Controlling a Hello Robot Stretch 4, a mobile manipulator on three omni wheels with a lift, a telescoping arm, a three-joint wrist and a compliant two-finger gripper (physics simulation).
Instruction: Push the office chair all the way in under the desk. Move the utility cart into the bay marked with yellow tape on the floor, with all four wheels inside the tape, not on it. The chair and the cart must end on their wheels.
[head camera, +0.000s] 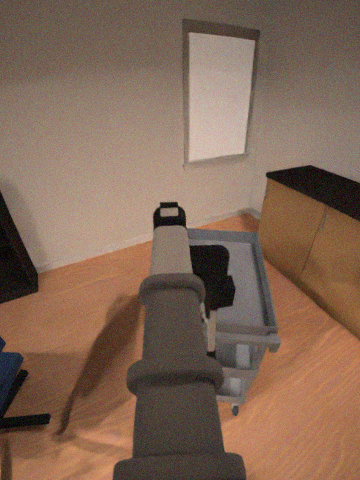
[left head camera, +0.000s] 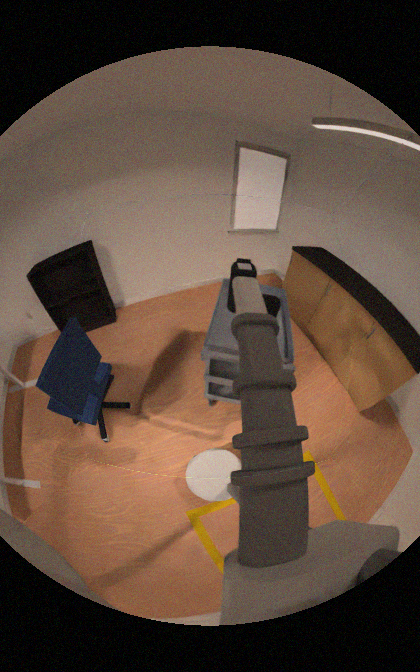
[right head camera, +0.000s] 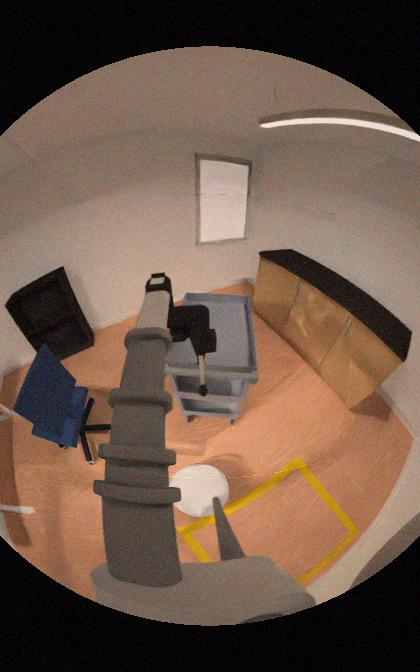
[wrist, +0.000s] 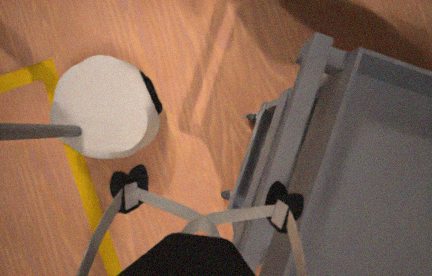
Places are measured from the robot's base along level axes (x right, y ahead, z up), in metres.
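Pixels of known places: gripper, fingertip midpoint: (head camera: 206, 342) (wrist: 207, 188).
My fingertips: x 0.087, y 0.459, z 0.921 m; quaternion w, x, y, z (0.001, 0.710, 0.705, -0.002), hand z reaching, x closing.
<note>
Behind a point stands the place of what it marks.
The grey utility cart (head camera: 245, 280) {x 0.331, y 0.850, z 0.767 m} (left head camera: 220, 330) (right head camera: 232, 332) (wrist: 385, 185) {x 0.087, y 0.735, z 0.767 m} stands upright beyond the arm, partly hidden by it in the head view. My gripper (wrist: 207, 188) {x 0.087, y 0.459, z 0.921 m} (right head camera: 202, 370) is open, with a wide gap between its fingertips. In the wrist view one fingertip overlaps the cart's near end and the other is over floor; contact cannot be told. The blue office chair (head camera: 10, 370) {x -0.823, y 0.612, z 0.440 m} (left head camera: 72, 375) (right head camera: 47, 395) stands upright on the left. Yellow tape (left head camera: 324, 486) (right head camera: 325, 494) (wrist: 90, 195) {x 0.410, y -0.101, z -0.027 m} marks the bay nearer the robot. The desk is not clearly visible.
A wooden cabinet (head camera: 295, 235) {x 1.031, y 1.618, z 0.473 m} (left head camera: 325, 320) (right head camera: 305, 320) with a black top stands right of the cart. A dark shelf unit (left head camera: 104, 295) (right head camera: 77, 320) stands back left. A white round object (left head camera: 212, 475) (right head camera: 200, 490) (wrist: 102, 107) {x -0.003, y 0.013, z 0.187 m} is at the bay's edge. Light bars (left head camera: 22, 483) (right head camera: 17, 510) show at the left.
</note>
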